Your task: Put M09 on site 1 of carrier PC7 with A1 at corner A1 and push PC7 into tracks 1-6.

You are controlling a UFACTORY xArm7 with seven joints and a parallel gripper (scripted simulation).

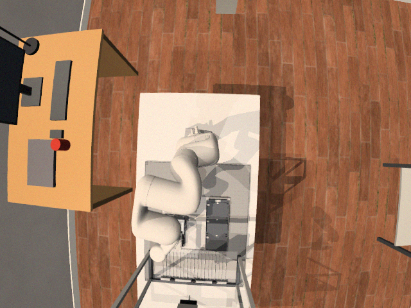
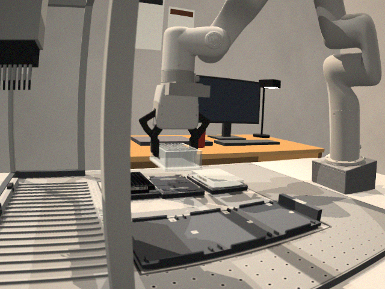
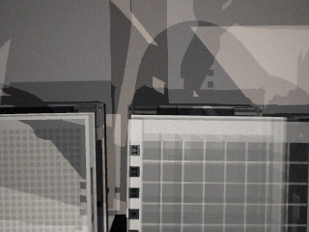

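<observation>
Right now the nest S2 is 80 mm below my hand. From my hand the other things lie so: clear deep-well block M09: 10 mm below; dark plate carrier PC7: 50 mm ahead, 250 mm to the left, 70 mm below; black plate: 100 mm ahead, 30 mm to the right, 70 mm below.
</observation>
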